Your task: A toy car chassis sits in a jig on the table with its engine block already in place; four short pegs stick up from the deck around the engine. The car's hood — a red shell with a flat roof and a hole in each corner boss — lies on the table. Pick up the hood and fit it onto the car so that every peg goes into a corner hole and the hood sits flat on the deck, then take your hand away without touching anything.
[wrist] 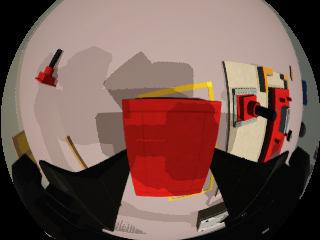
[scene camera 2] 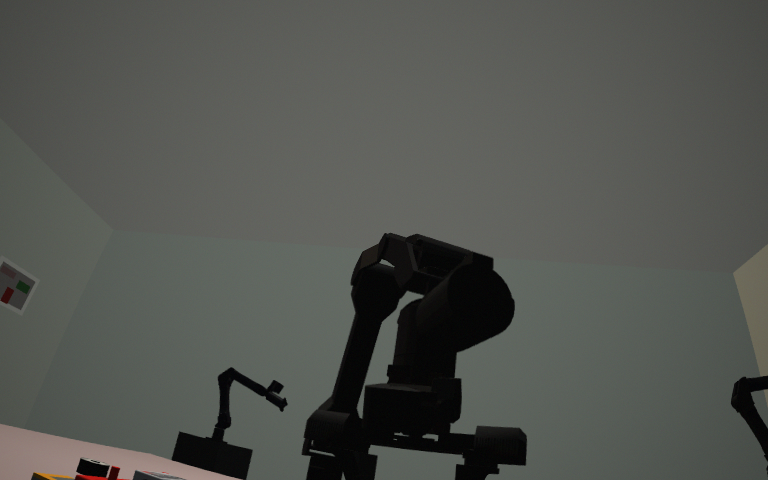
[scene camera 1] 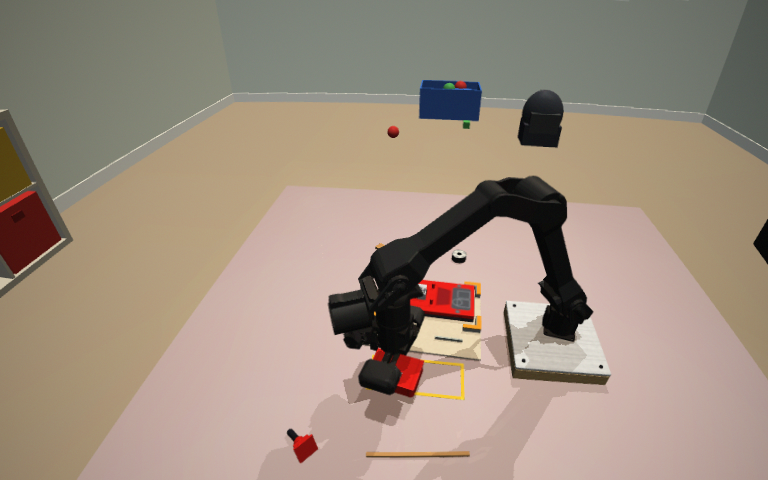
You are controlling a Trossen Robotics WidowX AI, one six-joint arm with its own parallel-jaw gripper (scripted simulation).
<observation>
red hood: wrist 170, 141; scene camera 1 412, 368; not seen in scene camera 2 (out of frame)
</observation>
